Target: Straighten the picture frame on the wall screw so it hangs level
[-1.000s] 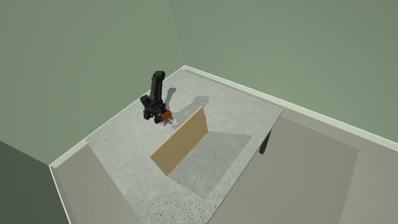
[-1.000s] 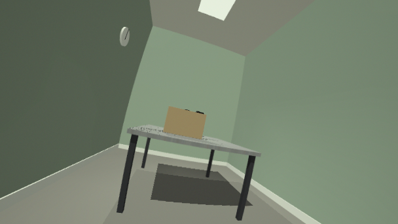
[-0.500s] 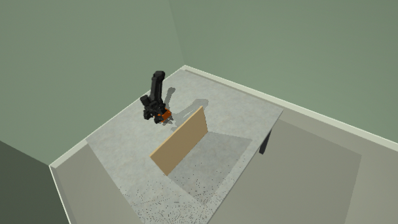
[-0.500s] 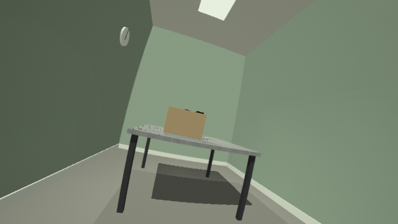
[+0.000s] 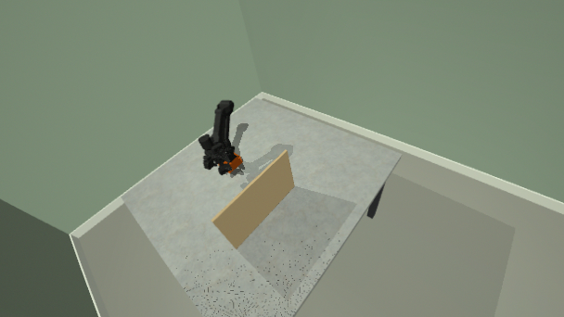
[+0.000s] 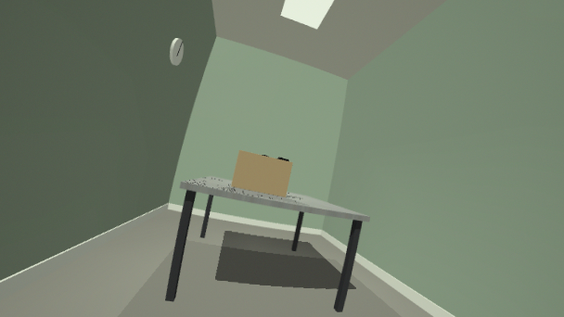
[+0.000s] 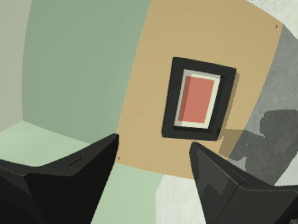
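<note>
My gripper tip is now 190 mm short of the picture frame, 40 mm to the left of it and 90 mm above it. Round my gripper tip: tan wall board (200 mm ahead, 50 mm to the right, 100 mm below).
</note>
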